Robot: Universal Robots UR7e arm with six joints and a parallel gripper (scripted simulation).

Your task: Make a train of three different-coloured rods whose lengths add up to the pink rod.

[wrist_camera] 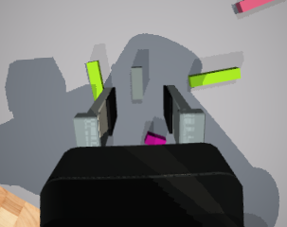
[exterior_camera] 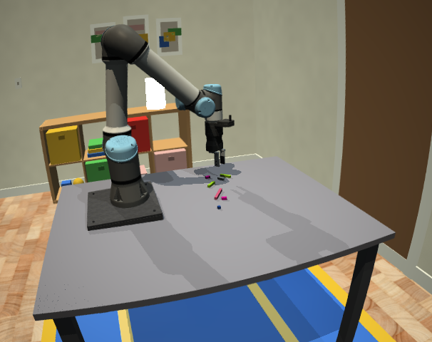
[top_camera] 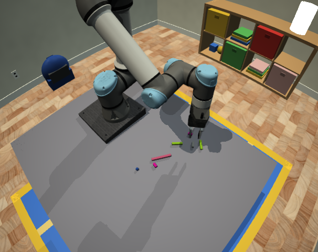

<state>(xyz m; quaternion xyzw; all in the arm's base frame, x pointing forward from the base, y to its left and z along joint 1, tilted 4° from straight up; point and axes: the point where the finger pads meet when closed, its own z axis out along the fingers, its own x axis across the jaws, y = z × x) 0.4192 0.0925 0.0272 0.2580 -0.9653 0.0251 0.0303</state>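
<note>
The grey rod is 8 cm below my hand. Round my hand: lime rod: 3 cm ahead, 2 cm to the left, 8 cm below; then blue rod: 12 cm behind, 26 cm to the right, 8 cm below; then pink rod: 8 cm behind, 15 cm to the right, 8 cm below.
</note>
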